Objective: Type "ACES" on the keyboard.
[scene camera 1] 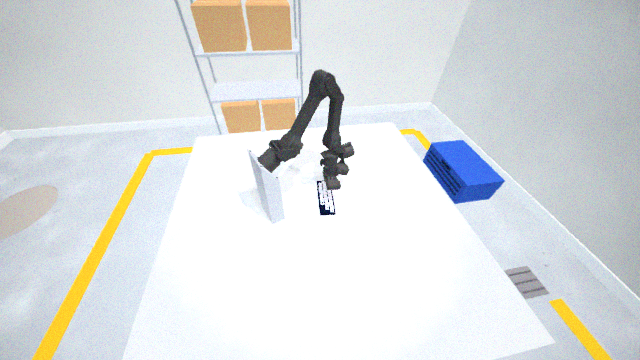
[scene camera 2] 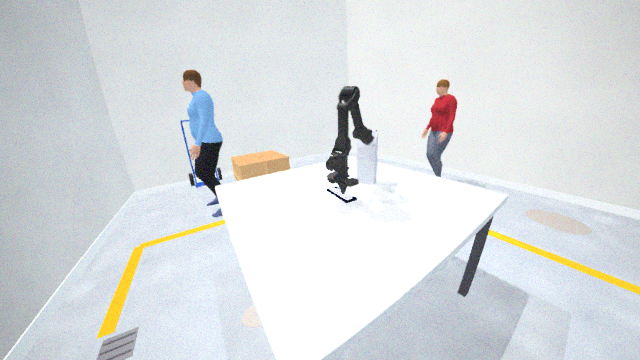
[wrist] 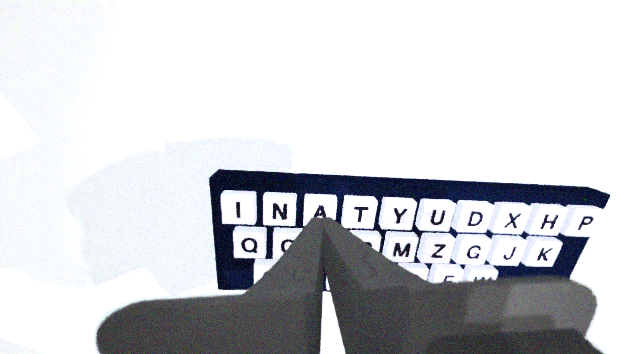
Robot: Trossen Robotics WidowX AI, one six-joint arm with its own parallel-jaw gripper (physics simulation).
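Where they show: gripper, fingertip midpoint: [scene camera 2: 343, 194] [wrist: 320, 226]; arm's base at its link origin: [scene camera 1: 264, 165] [scene camera 2: 367, 138].
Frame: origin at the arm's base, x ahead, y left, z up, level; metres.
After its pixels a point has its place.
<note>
The dark blue keyboard [scene camera 1: 327, 212] {x 0.238, y 0.050, z -0.270 m} [scene camera 2: 351, 200] {x 0.177, y 0.240, z -0.275 m} [wrist: 400, 184] {x 0.238, y 0.163, z -0.271 m} with white letter keys lies on the table. My gripper [scene camera 2: 343, 192] {x 0.210, y 0.196, z -0.253 m} [wrist: 320, 226] {x 0.210, y 0.196, z -0.253 m} is shut and empty, pointing down at the keyboard. In the wrist view its tips overlap the lower part of the A key [wrist: 320, 204] {x 0.215, y 0.197, z -0.265 m}, in the top row between N and T. Whether the tips touch the key I cannot tell. The fingers hide the keys below A, and the C, E and S keys cannot be made out.
A white upright panel [scene camera 1: 268, 192] {x 0.029, y -0.057, z -0.079 m} [scene camera 2: 367, 162] {x 0.010, y 0.027, z -0.140 m} stands on the table [scene camera 1: 320, 280] {x 0.278, y -0.241, z -0.283 m} [scene camera 2: 325, 260] {x 0.383, y 0.631, z -0.283 m} beside the arm's base. A blue box [scene camera 1: 465, 170], a shelf unit [scene camera 1: 255, 91], cardboard boxes [scene camera 2: 260, 165] and two people [scene camera 2: 202, 117] [scene camera 2: 442, 115] are beyond the table.
</note>
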